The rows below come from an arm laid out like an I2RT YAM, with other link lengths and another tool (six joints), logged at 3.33 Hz.
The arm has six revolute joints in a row. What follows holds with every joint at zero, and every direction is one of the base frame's. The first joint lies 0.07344 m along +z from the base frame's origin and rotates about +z. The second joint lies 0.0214 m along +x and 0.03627 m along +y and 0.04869 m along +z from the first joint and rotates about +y. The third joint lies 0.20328 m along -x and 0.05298 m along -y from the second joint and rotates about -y. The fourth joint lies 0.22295 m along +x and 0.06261 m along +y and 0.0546 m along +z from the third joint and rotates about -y. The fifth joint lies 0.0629 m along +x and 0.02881 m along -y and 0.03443 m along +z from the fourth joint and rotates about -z. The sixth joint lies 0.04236 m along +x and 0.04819 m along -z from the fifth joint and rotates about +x. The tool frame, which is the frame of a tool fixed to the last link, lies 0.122 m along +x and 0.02 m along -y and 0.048 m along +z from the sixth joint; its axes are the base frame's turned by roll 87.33, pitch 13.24 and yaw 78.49 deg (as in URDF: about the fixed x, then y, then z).
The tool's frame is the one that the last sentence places.
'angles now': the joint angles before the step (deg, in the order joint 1, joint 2, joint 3, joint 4, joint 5, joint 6). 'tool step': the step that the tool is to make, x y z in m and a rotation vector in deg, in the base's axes. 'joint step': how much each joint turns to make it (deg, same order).
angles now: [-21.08 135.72 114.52 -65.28 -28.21 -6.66]
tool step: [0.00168 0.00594 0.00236 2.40 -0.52 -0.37]
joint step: [0.04 0.02 0.00 -0.04 -2.40 0.64]
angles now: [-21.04 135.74 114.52 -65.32 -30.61 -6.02]
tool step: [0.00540 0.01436 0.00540 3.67 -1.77 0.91]
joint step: [0.64 0.05 0.00 0.39 -4.07 -0.02]
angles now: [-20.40 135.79 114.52 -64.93 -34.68 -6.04]
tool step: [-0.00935 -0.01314 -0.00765 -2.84 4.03 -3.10]
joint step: [-0.33 -0.02 0.03 -1.21 4.22 3.01]
